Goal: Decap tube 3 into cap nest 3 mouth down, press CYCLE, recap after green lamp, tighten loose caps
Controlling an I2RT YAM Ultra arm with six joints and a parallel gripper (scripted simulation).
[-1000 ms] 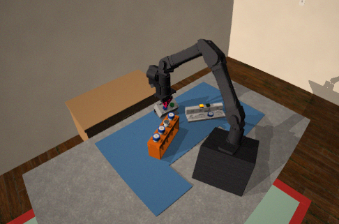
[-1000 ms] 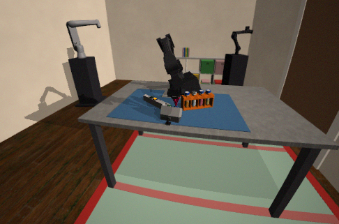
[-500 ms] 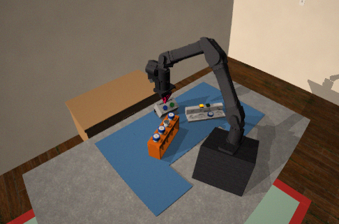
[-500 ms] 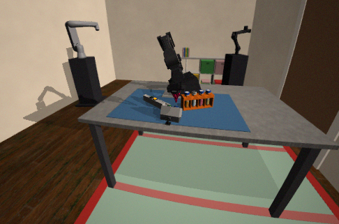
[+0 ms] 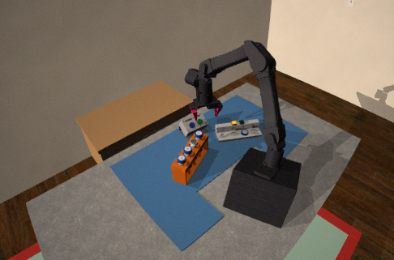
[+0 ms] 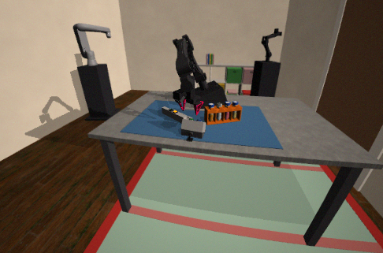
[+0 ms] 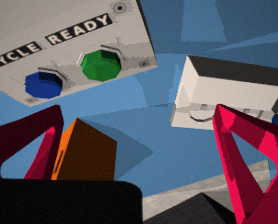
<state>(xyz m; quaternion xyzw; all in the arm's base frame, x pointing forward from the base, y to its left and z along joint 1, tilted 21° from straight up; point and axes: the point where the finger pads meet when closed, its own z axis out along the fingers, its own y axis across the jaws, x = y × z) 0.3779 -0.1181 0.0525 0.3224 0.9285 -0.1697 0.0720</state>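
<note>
The green ready key lies 30 mm ahead of my hand, 10 mm to the left of it and 40 mm below it. Also, from my hand: grey key desk (50 mm ahead, 20 mm to the left, 50 mm below); then blue cap (170 mm behind, 100 mm to the right, 90 mm below); then blue cycle key (40 mm ahead, 50 mm to the left, 40 mm below).
</note>
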